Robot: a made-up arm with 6 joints. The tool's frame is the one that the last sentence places. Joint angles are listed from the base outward.
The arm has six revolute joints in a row. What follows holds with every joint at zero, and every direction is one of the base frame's. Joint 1 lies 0.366 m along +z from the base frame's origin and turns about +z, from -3.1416 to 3.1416 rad. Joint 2 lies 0.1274 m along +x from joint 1 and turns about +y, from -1.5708 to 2.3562 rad. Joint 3 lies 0.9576 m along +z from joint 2 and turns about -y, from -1.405 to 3.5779 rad. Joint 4 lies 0.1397 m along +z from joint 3 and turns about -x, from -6.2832 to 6.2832 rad. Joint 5 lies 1.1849 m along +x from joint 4 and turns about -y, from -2.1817 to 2.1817 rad. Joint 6 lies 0.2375 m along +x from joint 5 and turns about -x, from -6.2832 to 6.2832 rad. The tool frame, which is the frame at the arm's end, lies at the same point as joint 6; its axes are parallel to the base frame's.
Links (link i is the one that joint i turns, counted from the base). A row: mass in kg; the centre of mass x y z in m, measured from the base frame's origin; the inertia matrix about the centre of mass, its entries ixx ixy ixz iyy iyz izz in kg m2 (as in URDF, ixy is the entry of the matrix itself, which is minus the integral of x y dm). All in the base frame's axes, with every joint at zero. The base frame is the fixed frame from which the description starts. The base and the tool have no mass.
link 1: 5.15; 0.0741 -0.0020 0.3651; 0.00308 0 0 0.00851 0 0.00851
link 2: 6.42; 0.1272 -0.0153 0.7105; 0.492 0 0 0.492 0 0.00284
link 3: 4.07; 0.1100 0.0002 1.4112; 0.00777 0 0 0.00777 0 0.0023
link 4: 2.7; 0.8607 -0.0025 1.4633; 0.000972 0 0 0.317 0 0.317
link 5: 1.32; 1.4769 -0.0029 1.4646; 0.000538 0 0 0.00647 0 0.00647
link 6: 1.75; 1.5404 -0.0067 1.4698; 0.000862 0 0 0.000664 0 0.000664
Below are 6 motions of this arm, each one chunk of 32 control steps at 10 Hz.
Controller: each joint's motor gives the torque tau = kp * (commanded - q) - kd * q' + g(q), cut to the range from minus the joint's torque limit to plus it. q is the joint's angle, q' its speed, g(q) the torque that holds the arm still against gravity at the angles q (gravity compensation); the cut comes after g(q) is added. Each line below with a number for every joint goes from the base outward.
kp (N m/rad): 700 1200 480 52 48 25
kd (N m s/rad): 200 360 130 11 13 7
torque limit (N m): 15 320 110 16 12 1.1
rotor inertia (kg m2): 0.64 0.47 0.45 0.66 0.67 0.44
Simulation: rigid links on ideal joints. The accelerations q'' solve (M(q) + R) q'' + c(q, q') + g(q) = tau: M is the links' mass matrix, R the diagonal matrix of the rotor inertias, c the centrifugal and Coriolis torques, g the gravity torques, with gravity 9.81 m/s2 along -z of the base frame. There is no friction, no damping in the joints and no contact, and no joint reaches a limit. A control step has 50 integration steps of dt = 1/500 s. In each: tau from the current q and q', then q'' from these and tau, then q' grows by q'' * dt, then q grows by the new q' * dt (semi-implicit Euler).
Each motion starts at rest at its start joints. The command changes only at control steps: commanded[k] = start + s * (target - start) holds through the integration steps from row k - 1 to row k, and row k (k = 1, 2, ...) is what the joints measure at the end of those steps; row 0 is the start. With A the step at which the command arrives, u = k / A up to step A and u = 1 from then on. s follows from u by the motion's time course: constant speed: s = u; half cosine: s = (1 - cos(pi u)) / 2; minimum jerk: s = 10 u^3 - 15 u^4 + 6 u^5; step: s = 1 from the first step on.
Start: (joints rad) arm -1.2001 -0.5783 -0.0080 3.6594 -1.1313 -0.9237
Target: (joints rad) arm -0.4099 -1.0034 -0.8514 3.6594 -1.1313 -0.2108
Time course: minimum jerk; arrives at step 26
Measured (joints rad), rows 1 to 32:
1: -1.2000 -0.5784 -0.0081 3.6594 -1.1313 -0.9236
2: -1.1991 -0.5788 -0.0090 3.6592 -1.1312 -0.9231
3: -1.1965 -0.5802 -0.0118 3.6587 -1.1311 -0.9213
4: -1.1911 -0.5830 -0.0176 3.6581 -1.1309 -0.9171
5: -1.1819 -0.5879 -0.0276 3.6573 -1.1307 -0.9096
6: -1.1679 -0.5953 -0.0428 3.6565 -1.1304 -0.8977
7: -1.1487 -0.6054 -0.0638 3.6558 -1.1302 -0.8810
8: -1.1239 -0.6186 -0.0910 3.6553 -1.1299 -0.8589
9: -1.0936 -0.6347 -0.1243 3.6550 -1.1296 -0.8315
10: -1.0579 -0.6538 -0.1636 3.6548 -1.1294 -0.7988
11: -1.0173 -0.6755 -0.2083 3.6549 -1.1291 -0.7613
12: -0.9723 -0.6995 -0.2576 3.6552 -1.1289 -0.7197
13: -0.9238 -0.7254 -0.3106 3.6556 -1.1288 -0.6748
14: -0.8727 -0.7527 -0.3662 3.6563 -1.1287 -0.6274
15: -0.8201 -0.7807 -0.4231 3.6571 -1.1286 -0.5788
16: -0.7673 -0.8089 -0.4801 3.6581 -1.1287 -0.5300
17: -0.7152 -0.8366 -0.5360 3.6592 -1.1288 -0.4820
18: -0.6652 -0.8632 -0.5894 3.6604 -1.1290 -0.4360
19: -0.6184 -0.8882 -0.6393 3.6616 -1.1292 -0.3931
20: -0.5757 -0.9109 -0.6845 3.6627 -1.1295 -0.3540
21: -0.5381 -0.9311 -0.7244 3.6637 -1.1297 -0.3195
22: -0.5059 -0.9484 -0.7582 3.6646 -1.1300 -0.2902
23: -0.4796 -0.9627 -0.7858 3.6652 -1.1302 -0.2663
24: -0.4590 -0.9740 -0.8070 3.6655 -1.1304 -0.2479
25: -0.4438 -0.9825 -0.8224 3.6655 -1.1305 -0.2345
26: -0.4331 -0.9886 -0.8328 3.6651 -1.1307 -0.2254
27: -0.4258 -0.9929 -0.8396 3.6643 -1.1308 -0.2196
28: -0.4207 -0.9960 -0.8439 3.6632 -1.1309 -0.2161
29: -0.4173 -0.9982 -0.8466 3.6622 -1.1311 -0.2140
30: -0.4150 -0.9997 -0.8483 3.6613 -1.1312 -0.2127
31: -0.4134 -1.0008 -0.8494 3.6607 -1.1313 -0.2119
32: -0.4123 -1.0016 -0.8501 3.6602 -1.1314 -0.2115

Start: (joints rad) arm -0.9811 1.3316 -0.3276 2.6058 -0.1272 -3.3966
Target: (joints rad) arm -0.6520 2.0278 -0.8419 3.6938 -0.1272 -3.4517
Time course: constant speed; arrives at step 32
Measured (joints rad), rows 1 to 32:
1: -0.9795 1.3355 -0.3289 2.6139 -0.1301 -3.3968
2: -0.9753 1.3444 -0.3342 2.6329 -0.1341 -3.3974
3: -0.9689 1.3575 -0.3436 2.6594 -0.1367 -3.3983
4: -0.9609 1.3737 -0.3561 2.6899 -0.1372 -3.3996
5: -0.9519 1.3920 -0.3706 2.7224 -0.1363 -3.4011
6: -0.9423 1.4116 -0.3862 2.7558 -0.1346 -3.4028
7: -0.9324 1.4322 -0.4024 2.7895 -0.1328 -3.4045
8: -0.9223 1.4532 -0.4188 2.8234 -0.1312 -3.4063
9: -0.9121 1.4745 -0.4352 2.8574 -0.1299 -3.4080
10: -0.9018 1.4959 -0.4516 2.8914 -0.1290 -3.4098
11: -0.8916 1.5175 -0.4679 2.9253 -0.1284 -3.4115
12: -0.8813 1.5391 -0.4842 2.9593 -0.1280 -3.4132
13: -0.8711 1.5608 -0.5004 2.9933 -0.1278 -3.4150
14: -0.8608 1.5825 -0.5165 3.0273 -0.1277 -3.4167
15: -0.8505 1.6042 -0.5326 3.0613 -0.1276 -3.4184
16: -0.8403 1.6259 -0.5487 3.0953 -0.1276 -3.4201
17: -0.8300 1.6477 -0.5648 3.1293 -0.1277 -3.4219
18: -0.8197 1.6694 -0.5809 3.1633 -0.1277 -3.4236
19: -0.8095 1.6911 -0.5970 3.1973 -0.1277 -3.4253
20: -0.7992 1.7129 -0.6131 3.2313 -0.1277 -3.4270
21: -0.7890 1.7346 -0.6292 3.2653 -0.1278 -3.4288
22: -0.7787 1.7564 -0.6453 3.2993 -0.1278 -3.4305
23: -0.7684 1.7781 -0.6613 3.3333 -0.1278 -3.4322
24: -0.7582 1.7999 -0.6774 3.3673 -0.1279 -3.4339
25: -0.7479 1.8216 -0.6935 3.4013 -0.1279 -3.4356
26: -0.7376 1.8434 -0.7096 3.4353 -0.1279 -3.4374
27: -0.7273 1.8651 -0.7257 3.4693 -0.1279 -3.4391
28: -0.7171 1.8869 -0.7417 3.5032 -0.1279 -3.4408
29: -0.7068 1.9086 -0.7578 3.5372 -0.1279 -3.4425
30: -0.6965 1.9304 -0.7739 3.5712 -0.1279 -3.4443
31: -0.6863 1.9521 -0.7900 3.6052 -0.1279 -3.4460
32: -0.6760 1.9739 -0.8061 3.6392 -0.1279 -3.4477

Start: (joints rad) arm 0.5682 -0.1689 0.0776 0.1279 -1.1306 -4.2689
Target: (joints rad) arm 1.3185 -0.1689 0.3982 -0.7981 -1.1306 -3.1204
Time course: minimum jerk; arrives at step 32
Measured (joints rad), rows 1 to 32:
1: 0.5682 -0.1689 0.0776 0.1279 -1.1306 -4.2688
2: 0.5686 -0.1689 0.0778 0.1275 -1.1306 -4.2684
3: 0.5698 -0.1688 0.0783 0.1263 -1.1307 -4.2667
4: 0.5725 -0.1687 0.0794 0.1231 -1.1309 -4.2630
5: 0.5773 -0.1686 0.0814 0.1171 -1.1311 -4.2561
6: 0.5847 -0.1685 0.0846 0.1072 -1.1313 -4.2450
7: 0.5953 -0.1683 0.0892 0.0930 -1.1314 -4.2291
8: 0.6095 -0.1682 0.0952 0.0738 -1.1315 -4.2078
9: 0.6273 -0.1680 0.1029 0.0494 -1.1315 -4.1806
10: 0.6489 -0.1679 0.1122 0.0198 -1.1314 -4.1475
11: 0.6743 -0.1677 0.1232 -0.0147 -1.1312 -4.1084
12: 0.7032 -0.1675 0.1356 -0.0539 -1.1309 -4.0638
13: 0.7355 -0.1674 0.1495 -0.0974 -1.1305 -4.0139
14: 0.7707 -0.1673 0.1647 -0.1445 -1.1301 -3.9595
15: 0.8084 -0.1672 0.1809 -0.1946 -1.1296 -3.9012
16: 0.8481 -0.1671 0.1979 -0.2469 -1.1292 -3.8398
17: 0.8893 -0.1670 0.2155 -0.3006 -1.1288 -3.7762
18: 0.9313 -0.1670 0.2335 -0.3549 -1.1285 -3.7114
19: 0.9734 -0.1671 0.2516 -0.4090 -1.1283 -3.6464
20: 1.0150 -0.1672 0.2694 -0.4619 -1.1282 -3.5821
21: 1.0555 -0.1674 0.2869 -0.5128 -1.1282 -3.5196
22: 1.0943 -0.1676 0.3036 -0.5610 -1.1284 -3.4598
23: 1.1307 -0.1679 0.3193 -0.6058 -1.1287 -3.4035
24: 1.1643 -0.1683 0.3339 -0.6466 -1.1290 -3.3515
25: 1.1947 -0.1686 0.3472 -0.6828 -1.1294 -3.3045
26: 1.2216 -0.1690 0.3589 -0.7141 -1.1298 -3.2630
27: 1.2446 -0.1694 0.3689 -0.7403 -1.1302 -3.2273
28: 1.2639 -0.1697 0.3773 -0.7613 -1.1306 -3.1976
29: 1.2793 -0.1699 0.3840 -0.7772 -1.1309 -3.1739
30: 1.2912 -0.1701 0.3891 -0.7884 -1.1311 -3.1559
31: 1.2999 -0.1702 0.3927 -0.7955 -1.1312 -3.1430
32: 1.3059 -0.1702 0.3951 -0.7992 -1.1313 -3.1343

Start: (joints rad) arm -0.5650 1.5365 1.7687 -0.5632 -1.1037 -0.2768
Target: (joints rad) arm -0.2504 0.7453 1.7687 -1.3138 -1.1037 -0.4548
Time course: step
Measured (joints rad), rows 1 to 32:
1: -0.5653 1.4875 1.7150 -0.6379 -1.1141 -0.2921
2: -0.5646 1.3624 1.5999 -0.8294 -1.1250 -0.3337
3: -0.5579 1.2049 1.5021 -1.0111 -1.1220 -0.3757
4: -0.5436 1.0864 1.5470 -1.1268 -1.1071 -0.4059
5: -0.5204 0.9797 1.6261 -1.2146 -1.0814 -0.4244
6: -0.4845 0.8925 1.6954 -1.2867 -1.0605 -0.4349
7: -0.4313 0.8293 1.7451 -1.3362 -1.0520 -0.4412
8: -0.3676 0.7881 1.7749 -1.3631 -1.0573 -0.4453
9: -0.3070 0.7637 1.7891 -1.3713 -1.0701 -0.4483
10: -0.2534 0.7509 1.7929 -1.3667 -1.0826 -0.4504
11: -0.2098 0.7452 1.7909 -1.3560 -1.0927 -0.4520
12: -0.1778 0.7433 1.7866 -1.3443 -1.1000 -0.4531
13: -0.1579 0.7432 1.7819 -1.3344 -1.1051 -0.4539
14: -0.1504 0.7438 1.7779 -1.3274 -1.1086 -0.4544
15: -0.1550 0.7443 1.7749 -1.3231 -1.1109 -0.4547
16: -0.1718 0.7448 1.7728 -1.3207 -1.1122 -0.4549
17: -0.1952 0.7452 1.7712 -1.3184 -1.1112 -0.4550
18: -0.2146 0.7456 1.7698 -1.3151 -1.1077 -0.4549
19: -0.2280 0.7459 1.7689 -1.3123 -1.1044 -0.4548
20: -0.2367 0.7461 1.7683 -1.3109 -1.1025 -0.4548
21: -0.2422 0.7461 1.7680 -1.3107 -1.1017 -0.4547
22: -0.2455 0.7460 1.7680 -1.3111 -1.1016 -0.4547
23: -0.2475 0.7459 1.7681 -1.3118 -1.1019 -0.4547
24: -0.2487 0.7458 1.7683 -1.3124 -1.1023 -0.4548
25: -0.2494 0.7456 1.7684 -1.3130 -1.1027 -0.4548
26: -0.2498 0.7455 1.7685 -1.3134 -1.1029 -0.4548
27: -0.2500 0.7454 1.7686 -1.3136 -1.1032 -0.4548
28: -0.2502 0.7453 1.7687 -1.3138 -1.1033 -0.4548
29: -0.2503 0.7453 1.7687 -1.3138 -1.1035 -0.4548
30: -0.2503 0.7453 1.7687 -1.3138 -1.1035 -0.4548
31: -0.2503 0.7453 1.7687 -1.3138 -1.1036 -0.4548
32: -0.2504 0.7453 1.7687 -1.3138 -1.1036 -0.4548

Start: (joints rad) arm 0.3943 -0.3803 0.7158 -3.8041 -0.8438 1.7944
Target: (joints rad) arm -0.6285 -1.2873 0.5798 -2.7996 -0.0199 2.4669
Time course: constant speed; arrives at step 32
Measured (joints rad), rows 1 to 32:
1: 0.3852 -0.3854 0.7110 -3.7980 -0.8365 1.7980
2: 0.3694 -0.3965 0.7053 -3.7828 -0.8213 1.8071
3: 0.3487 -0.4128 0.7003 -3.7602 -0.8016 1.8205
4: 0.3246 -0.4334 0.6966 -3.7327 -0.7802 1.8369
5: 0.2981 -0.4570 0.6938 -3.7024 -0.7581 1.8552
6: 0.2700 -0.4826 0.6916 -3.6707 -0.7357 1.8746
7: 0.2407 -0.5096 0.6895 -3.6386 -0.7130 1.8946
8: 0.2107 -0.5373 0.6873 -3.6065 -0.6899 1.9151
9: 0.1801 -0.5655 0.6847 -3.5745 -0.6663 1.9359
10: 0.1491 -0.5938 0.6817 -3.5427 -0.6422 1.9567
11: 0.1179 -0.6222 0.6785 -3.5111 -0.6176 1.9777
12: 0.0864 -0.6506 0.6749 -3.4795 -0.5926 1.9986
13: 0.0549 -0.6790 0.6711 -3.4480 -0.5673 2.0196
14: 0.0232 -0.7073 0.6672 -3.4166 -0.5418 2.0406
15: -0.0086 -0.7357 0.6631 -3.3851 -0.5162 2.0616
16: -0.0403 -0.7640 0.6590 -3.3537 -0.4905 2.0826
17: -0.0722 -0.7923 0.6548 -3.3223 -0.4647 2.1037
18: -0.1040 -0.8207 0.6506 -3.2908 -0.4390 2.1247
19: -0.1359 -0.8490 0.6464 -3.2594 -0.4132 2.1457
20: -0.1678 -0.8774 0.6422 -3.2279 -0.3874 2.1667
21: -0.1997 -0.9057 0.6380 -3.1965 -0.3616 2.1877
22: -0.2316 -0.9341 0.6338 -3.1650 -0.3359 2.2087
23: -0.2636 -0.9624 0.6296 -3.1336 -0.3101 2.2297
24: -0.2955 -0.9908 0.6254 -3.1021 -0.2843 2.2507
25: -0.3274 -1.0191 0.6212 -3.0706 -0.2585 2.2717
26: -0.3594 -1.0475 0.6169 -3.0392 -0.2327 2.2928
27: -0.3913 -1.0758 0.6127 -3.0077 -0.2070 2.3138
28: -0.4233 -1.1042 0.6085 -2.9763 -0.1812 2.3348
29: -0.4553 -1.1325 0.6042 -2.9448 -0.1554 2.3558
30: -0.4872 -1.1608 0.6000 -2.9134 -0.1296 2.3768
31: -0.5192 -1.1892 0.5958 -2.8819 -0.1038 2.3978
32: -0.5512 -1.2175 0.5915 -2.8504 -0.0780 2.4188

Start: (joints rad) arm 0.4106 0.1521 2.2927 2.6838 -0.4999 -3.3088
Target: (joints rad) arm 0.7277 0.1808 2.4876 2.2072 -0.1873 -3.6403
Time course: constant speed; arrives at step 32
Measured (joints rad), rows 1 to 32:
1: 0.4133 0.1525 2.2942 2.6806 -0.4974 -3.3106
2: 0.4182 0.1531 2.2972 2.6725 -0.4924 -3.3151
3: 0.4247 0.1537 2.3012 2.6610 -0.4857 -3.3218
4: 0.4322 0.1544 2.3059 2.6475 -0.4780 -3.3299
5: 0.4405 0.1551 2.3112 2.6332 -0.4696 -3.3389
6: 0.4492 0.1558 2.3167 2.6184 -0.4608 -3.3484
7: 0.4583 0.1565 2.3225 2.6036 -0.4517 -3.3583
8: 0.4677 0.1573 2.3284 2.5887 -0.4424 -3.3683
9: 0.4772 0.1581 2.3344 2.5737 -0.4330 -3.3785
10: 0.4869 0.1589 2.3404 2.5588 -0.4234 -3.3888
11: 0.4966 0.1598 2.3464 2.5439 -0.4138 -3.3991
12: 0.5064 0.1606 2.3525 2.5290 -0.4041 -3.4094
13: 0.5162 0.1615 2.3585 2.5141 -0.3944 -3.4198
14: 0.5261 0.1624 2.3646 2.4992 -0.3847 -3.4301
15: 0.5359 0.1633 2.3707 2.4843 -0.3749 -3.4405
16: 0.5458 0.1642 2.3768 2.4694 -0.3652 -3.4508
17: 0.5557 0.1651 2.3828 2.4545 -0.3554 -3.4612
18: 0.5656 0.1660 2.3889 2.4396 -0.3456 -3.4715
19: 0.5755 0.1669 2.3950 2.4248 -0.3359 -3.4819
20: 0.5854 0.1678 2.4011 2.4099 -0.3261 -3.4922
21: 0.5953 0.1686 2.4072 2.3950 -0.3163 -3.5026
22: 0.6052 0.1695 2.4133 2.3801 -0.3066 -3.5130
23: 0.6151 0.1704 2.4194 2.3652 -0.2968 -3.5233
24: 0.6250 0.1713 2.4254 2.3503 -0.2870 -3.5337
25: 0.6349 0.1722 2.4315 2.3354 -0.2773 -3.5440
26: 0.6448 0.1731 2.4376 2.3205 -0.2675 -3.5544
27: 0.6547 0.1740 2.4437 2.3056 -0.2577 -3.5648
28: 0.6647 0.1749 2.4498 2.2907 -0.2479 -3.5751
29: 0.6746 0.1758 2.4559 2.2758 -0.2382 -3.5855
30: 0.6845 0.1767 2.4620 2.2609 -0.2284 -3.5958
31: 0.6944 0.1776 2.4681 2.2460 -0.2186 -3.6062
32: 0.7043 0.1785 2.4742 2.2311 -0.2089 -3.6166

